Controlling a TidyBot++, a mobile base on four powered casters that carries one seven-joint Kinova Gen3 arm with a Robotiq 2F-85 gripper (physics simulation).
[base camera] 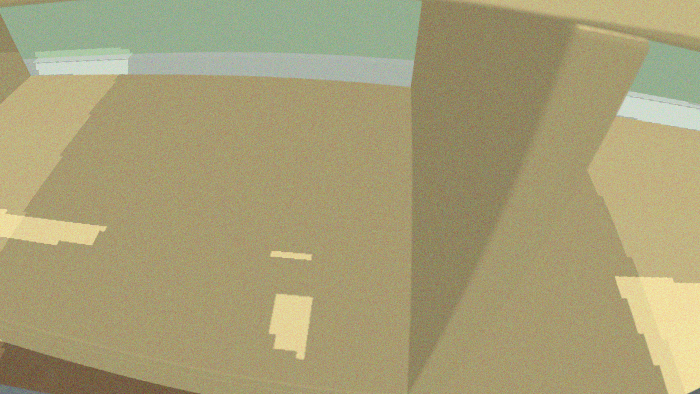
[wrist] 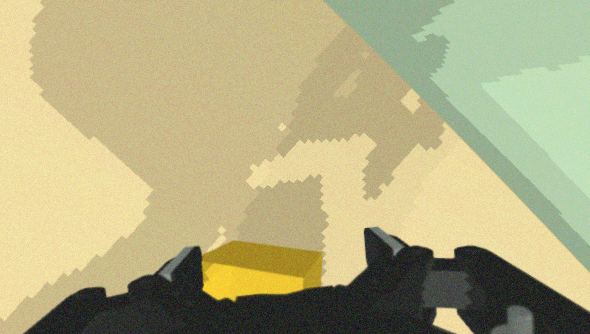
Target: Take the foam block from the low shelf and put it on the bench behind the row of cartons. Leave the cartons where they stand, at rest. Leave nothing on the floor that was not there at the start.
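Places are measured from the arm's base along level axes (x ahead, y left, z up), in metres.
Pixels of known places: gripper, fingertip midpoint: (wrist: 284, 254).
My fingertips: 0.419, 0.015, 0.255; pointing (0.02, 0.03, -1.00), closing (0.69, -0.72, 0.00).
Ahead of a thing's pixels: the offset from my fingertips to its top centre, as dx, dy, dz. "spot": to the spot under its first point. Level surfaces: height alone.
The foam block, a yellow block @[spot: -0.017, +0.004, +0.012] (wrist: 255, 285), shows in the wrist view at the bottom centre, over a tan board @[dz -0.041] (wrist: 115, 65). Its darker end face and a narrow side face show; its lower part is hidden behind the gripper's black body. My gripper (wrist: 284, 254) is open, with one finger on each side of the block in the view. The block appears closer to the left finger, with a wider gap at the right finger; I cannot tell whether the left finger touches it. The block, the gripper and the cartons do not show in the base camera view.
In the base camera view, a broad tan panel @[dz -0.573] (base camera: 225, 175) fills the left and middle, and a slanted tan upright @[spot: -0.243, -0.064, -0.363] (base camera: 540, 165) stands right of it. A tan board edge (base camera: 625, 15) crosses the top right. In the wrist view, a green surface (wrist: 540, 115) lies beyond the tan board's diagonal edge.
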